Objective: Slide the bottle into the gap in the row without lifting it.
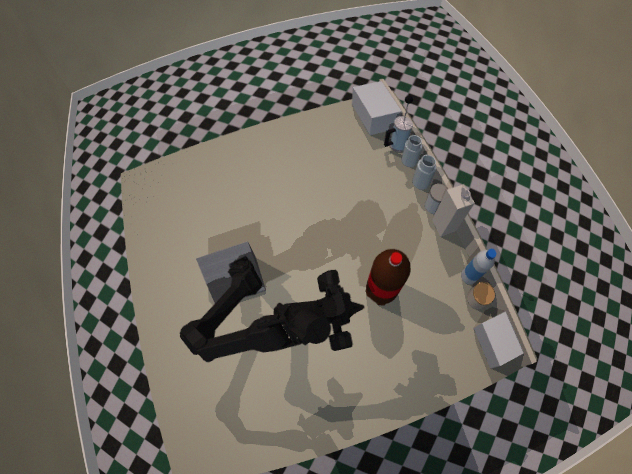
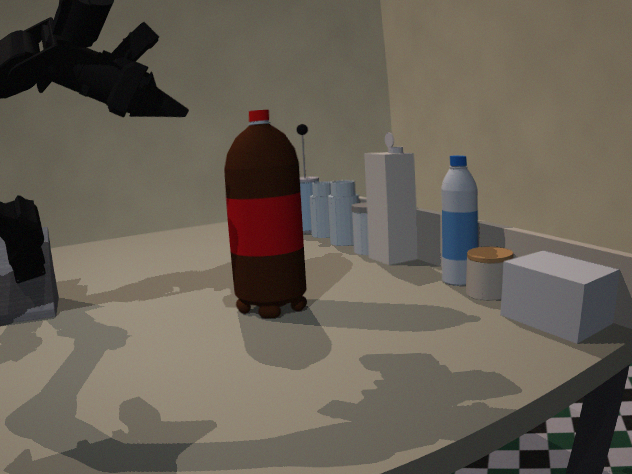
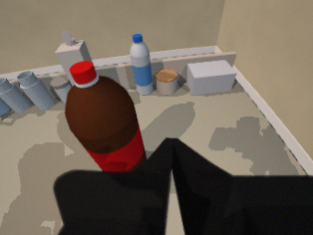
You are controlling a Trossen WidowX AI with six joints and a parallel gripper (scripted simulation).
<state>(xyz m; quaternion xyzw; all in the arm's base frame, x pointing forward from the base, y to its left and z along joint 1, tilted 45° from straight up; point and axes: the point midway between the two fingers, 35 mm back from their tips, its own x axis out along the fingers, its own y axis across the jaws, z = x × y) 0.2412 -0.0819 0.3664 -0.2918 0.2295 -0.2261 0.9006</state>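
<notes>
Right now my hand is 17 cm short of the brown cola bottle, 17 cm above it and 7 cm to the right of it. Also, from my hand: blue-capped water bottle 48 cm ahead, 21 cm below, 4 cm to the right; then french press 56 cm to the left, 53 cm ahead, 18 cm below; then cork-lidded jar 46 cm ahead, 28 cm below, 12 cm to the right.
</notes>
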